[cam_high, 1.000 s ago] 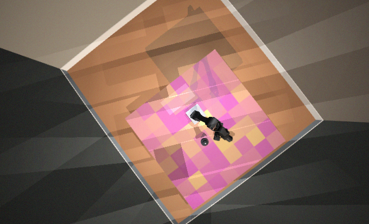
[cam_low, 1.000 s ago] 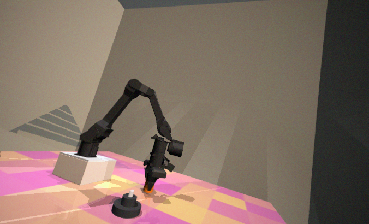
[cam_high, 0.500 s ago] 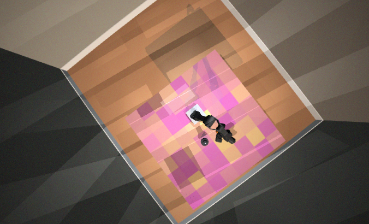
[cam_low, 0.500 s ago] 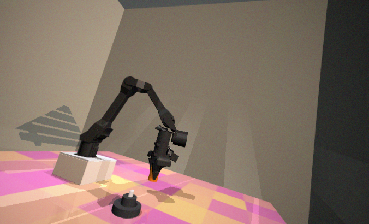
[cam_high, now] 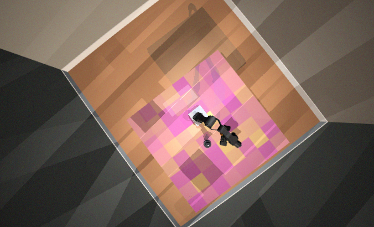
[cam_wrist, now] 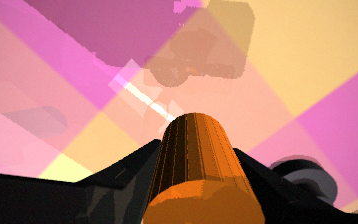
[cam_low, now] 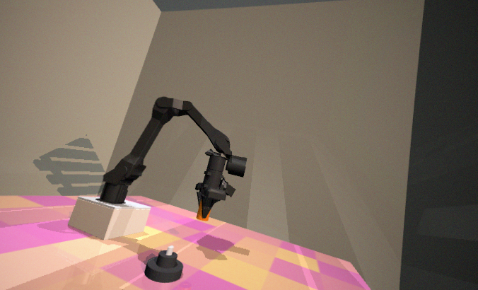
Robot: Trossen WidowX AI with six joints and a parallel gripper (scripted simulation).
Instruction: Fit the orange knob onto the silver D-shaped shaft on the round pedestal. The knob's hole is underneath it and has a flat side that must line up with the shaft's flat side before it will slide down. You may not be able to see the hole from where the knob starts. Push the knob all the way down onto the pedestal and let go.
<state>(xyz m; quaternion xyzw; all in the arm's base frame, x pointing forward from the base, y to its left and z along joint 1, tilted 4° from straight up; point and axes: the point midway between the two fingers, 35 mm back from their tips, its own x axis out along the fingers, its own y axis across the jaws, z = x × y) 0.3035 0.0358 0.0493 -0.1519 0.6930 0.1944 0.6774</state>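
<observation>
Now: the dark round pedestal 20 mm behind my gripper tip, 180 mm to the right of it and 80 mm below it. From my gripper tip the other things lie so: orange knob (40 mm above).
</observation>
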